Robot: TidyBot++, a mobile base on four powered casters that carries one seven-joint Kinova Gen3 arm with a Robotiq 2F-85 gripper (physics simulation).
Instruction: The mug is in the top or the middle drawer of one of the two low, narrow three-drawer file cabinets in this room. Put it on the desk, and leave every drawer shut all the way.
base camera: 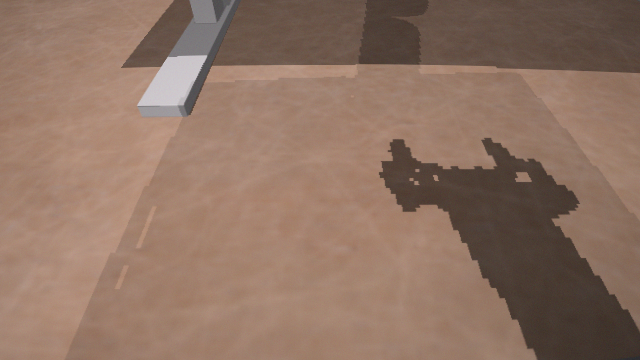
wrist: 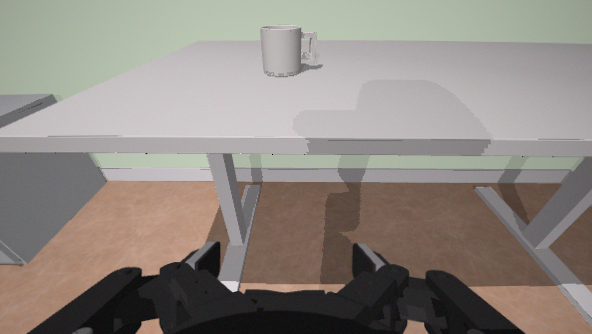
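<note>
A light grey mug stands upright on the desk, towards its far side, with its handle to the right in the wrist view. My gripper is open with nothing between its fingers. It is apart from the mug, back from the desk's front edge. A grey cabinet shows in part at the left edge of the wrist view, left of the desk. Its drawer fronts cannot be made out, so how its drawers stand is not shown. A second cabinet does not show.
A desk foot lies on the floor at the upper left of the base camera view. Desk legs stand under the top, left and right. A green wall is behind the desk. The arm's shadow falls on the floor.
</note>
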